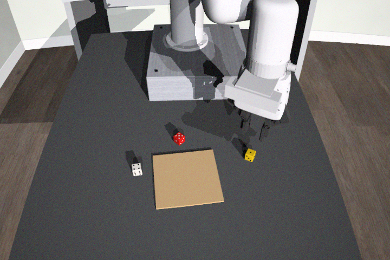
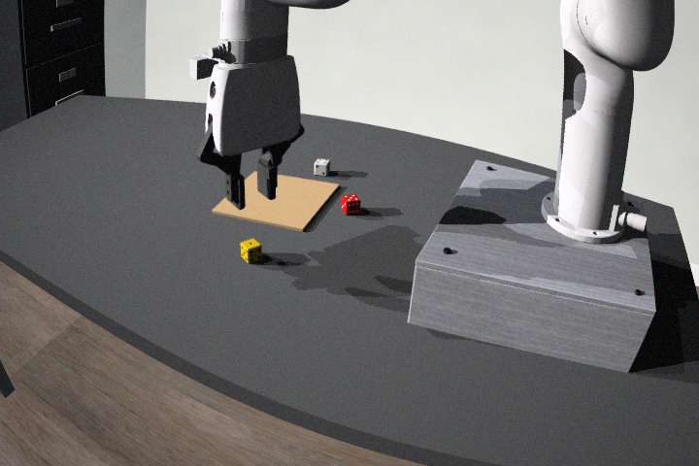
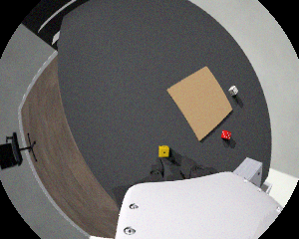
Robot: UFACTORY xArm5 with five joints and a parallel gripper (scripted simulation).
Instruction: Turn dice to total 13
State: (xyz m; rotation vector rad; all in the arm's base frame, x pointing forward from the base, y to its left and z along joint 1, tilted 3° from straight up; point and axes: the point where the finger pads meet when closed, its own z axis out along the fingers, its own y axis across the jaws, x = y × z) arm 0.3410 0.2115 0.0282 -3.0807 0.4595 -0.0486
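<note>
Now: the yellow die 9 cm below my hand. The rest, counted from my hand: red die: 17 cm to the right, 9 cm below, 2 cm behind; tan mat: 13 cm to the right, 10 cm below, 8 cm ahead; white die: 24 cm to the right, 9 cm below, 9 cm ahead.
</note>
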